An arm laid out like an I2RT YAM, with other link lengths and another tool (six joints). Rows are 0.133 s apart.
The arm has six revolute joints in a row. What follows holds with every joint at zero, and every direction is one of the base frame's. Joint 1 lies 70 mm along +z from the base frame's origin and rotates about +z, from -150 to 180 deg. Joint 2 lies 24.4 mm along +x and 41.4 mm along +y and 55.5 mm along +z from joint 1 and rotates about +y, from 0 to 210 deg. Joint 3 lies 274.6 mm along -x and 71.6 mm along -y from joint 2 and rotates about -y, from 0 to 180 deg. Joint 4 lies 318.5 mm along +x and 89.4 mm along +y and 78 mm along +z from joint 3 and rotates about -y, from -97 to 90 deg. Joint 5 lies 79.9 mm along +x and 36.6 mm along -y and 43.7 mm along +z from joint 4 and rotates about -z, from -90 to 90 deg. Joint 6 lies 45.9 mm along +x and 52.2 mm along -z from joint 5 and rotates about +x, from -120 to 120 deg. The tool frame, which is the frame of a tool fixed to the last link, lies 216 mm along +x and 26 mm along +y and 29 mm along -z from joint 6; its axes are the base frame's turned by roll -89.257, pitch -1.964 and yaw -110.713 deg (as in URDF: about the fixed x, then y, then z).
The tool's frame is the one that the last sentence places.
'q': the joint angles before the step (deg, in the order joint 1, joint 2, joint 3, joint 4, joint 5, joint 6). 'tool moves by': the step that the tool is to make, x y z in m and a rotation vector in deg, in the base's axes. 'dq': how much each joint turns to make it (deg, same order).
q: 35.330, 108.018, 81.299, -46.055, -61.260, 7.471
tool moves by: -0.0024, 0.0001, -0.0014, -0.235, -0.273, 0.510
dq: 0.266, 0.182, 0.269, -0.610, 0.263, -0.695
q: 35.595, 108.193, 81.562, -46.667, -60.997, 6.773
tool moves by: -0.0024, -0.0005, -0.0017, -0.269, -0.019, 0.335
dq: 0.179, 0.076, -0.009, -0.442, 0.176, -0.441
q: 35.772, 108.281, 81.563, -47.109, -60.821, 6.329
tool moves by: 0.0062, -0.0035, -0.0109, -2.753, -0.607, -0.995
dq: -0.176, 0.445, 0.615, -1.134, 2.715, 0.173
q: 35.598, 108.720, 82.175, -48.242, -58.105, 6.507
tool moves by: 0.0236, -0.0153, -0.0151, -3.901, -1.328, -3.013
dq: -2.197, 0.349, 0.708, -1.776, 4.045, -0.363
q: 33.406, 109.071, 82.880, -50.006, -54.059, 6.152
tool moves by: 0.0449, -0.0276, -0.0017, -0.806, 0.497, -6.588
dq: -5.782, -0.425, -0.518, 0.179, 0.622, 1.144
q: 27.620, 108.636, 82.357, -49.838, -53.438, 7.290
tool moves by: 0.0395, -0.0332, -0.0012, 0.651, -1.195, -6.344
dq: -5.986, -2.198, -3.160, 2.818, 0.001, 0.622
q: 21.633, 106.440, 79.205, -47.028, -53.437, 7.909
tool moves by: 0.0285, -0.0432, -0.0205, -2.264, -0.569, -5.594
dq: -5.793, -1.241, -3.529, 1.065, 2.194, -1.307
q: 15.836, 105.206, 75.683, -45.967, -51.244, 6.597
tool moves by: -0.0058, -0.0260, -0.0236, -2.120, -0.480, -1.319
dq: -2.476, -2.103, -5.280, 1.139, 1.843, -2.556
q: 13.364, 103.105, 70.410, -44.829, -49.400, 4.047
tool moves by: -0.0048, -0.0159, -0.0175, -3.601, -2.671, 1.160
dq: -0.439, -1.408, -2.111, -0.163, 3.691, -3.588
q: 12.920, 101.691, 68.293, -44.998, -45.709, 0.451
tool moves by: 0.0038, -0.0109, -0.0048, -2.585, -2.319, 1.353
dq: -0.357, -0.084, 0.973, -1.591, 2.638, -3.180
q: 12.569, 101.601, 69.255, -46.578, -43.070, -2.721
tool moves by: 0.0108, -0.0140, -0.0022, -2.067, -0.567, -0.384
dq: -1.312, 1.049, 2.186, -2.188, 1.934, -1.757
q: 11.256, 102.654, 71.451, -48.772, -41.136, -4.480
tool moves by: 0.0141, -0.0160, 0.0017, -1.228, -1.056, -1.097
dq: -1.937, 0.445, 1.677, -1.326, 1.230, -1.407
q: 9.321, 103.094, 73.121, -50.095, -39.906, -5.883
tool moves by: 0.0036, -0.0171, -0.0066, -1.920, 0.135, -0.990
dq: -1.575, 0.079, -0.002, -1.053, 1.759, -1.136
